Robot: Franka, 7 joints.
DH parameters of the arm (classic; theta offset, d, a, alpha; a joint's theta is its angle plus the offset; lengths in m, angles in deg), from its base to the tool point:
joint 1: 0 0.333 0 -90
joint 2: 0 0 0 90
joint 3: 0 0.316 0.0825 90
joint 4: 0 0 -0.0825 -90
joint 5: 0 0.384 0 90
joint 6: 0 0 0.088 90
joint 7: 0 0.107 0 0
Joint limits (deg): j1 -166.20..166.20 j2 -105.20..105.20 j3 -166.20..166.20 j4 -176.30..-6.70 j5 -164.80..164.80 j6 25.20..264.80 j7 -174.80..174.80
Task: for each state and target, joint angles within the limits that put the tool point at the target. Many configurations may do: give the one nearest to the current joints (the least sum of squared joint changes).
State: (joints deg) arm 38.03 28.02 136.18 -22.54 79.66 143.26 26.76
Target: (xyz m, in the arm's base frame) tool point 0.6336 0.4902 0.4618
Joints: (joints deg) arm 31.22 77.16 130.27 -6.70 78.16 186.76 26.76
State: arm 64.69 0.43 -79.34 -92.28 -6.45 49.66 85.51
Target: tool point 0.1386 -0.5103 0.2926
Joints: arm 55.94 -42.67 -120.38 -99.18 -17.29 64.76 85.51
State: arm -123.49 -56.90 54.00 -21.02 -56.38 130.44 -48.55
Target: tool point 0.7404 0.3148 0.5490
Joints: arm -134.38 -86.26 68.64 -36.68 -52.11 117.36 -48.55
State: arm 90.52 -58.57 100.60 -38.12 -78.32 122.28 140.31
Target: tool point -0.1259 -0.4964 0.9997
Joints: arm 100.37 -38.38 93.82 -22.31 -79.38 113.01 140.31
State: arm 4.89 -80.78 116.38 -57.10 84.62 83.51 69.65
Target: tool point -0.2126 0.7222 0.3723
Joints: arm -33.43 -69.80 96.90 -68.76 82.79 92.50 69.65
